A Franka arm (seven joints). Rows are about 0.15 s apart.
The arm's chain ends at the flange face. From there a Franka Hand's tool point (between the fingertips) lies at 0.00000 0.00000 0.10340 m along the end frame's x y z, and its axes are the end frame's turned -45 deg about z.
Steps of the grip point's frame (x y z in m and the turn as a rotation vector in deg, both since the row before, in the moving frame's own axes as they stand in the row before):
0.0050, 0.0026, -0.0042, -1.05, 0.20, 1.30
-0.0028, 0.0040, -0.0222, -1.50, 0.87, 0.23
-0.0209, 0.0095, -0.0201, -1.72, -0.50, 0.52
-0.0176, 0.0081, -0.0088, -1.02, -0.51, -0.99
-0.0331, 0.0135, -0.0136, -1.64, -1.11, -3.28
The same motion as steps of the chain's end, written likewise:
0.0038, -0.0028, -0.0042, -0.60, 0.88, 1.30
-0.0022, 0.0040, -0.0222, -0.45, 1.68, 0.23
-0.0096, 0.0187, -0.0200, -1.57, 0.86, 0.52
-0.0074, 0.0162, -0.0088, -1.08, 0.36, -0.99
-0.0146, 0.0295, -0.0135, -1.94, 0.37, -3.28

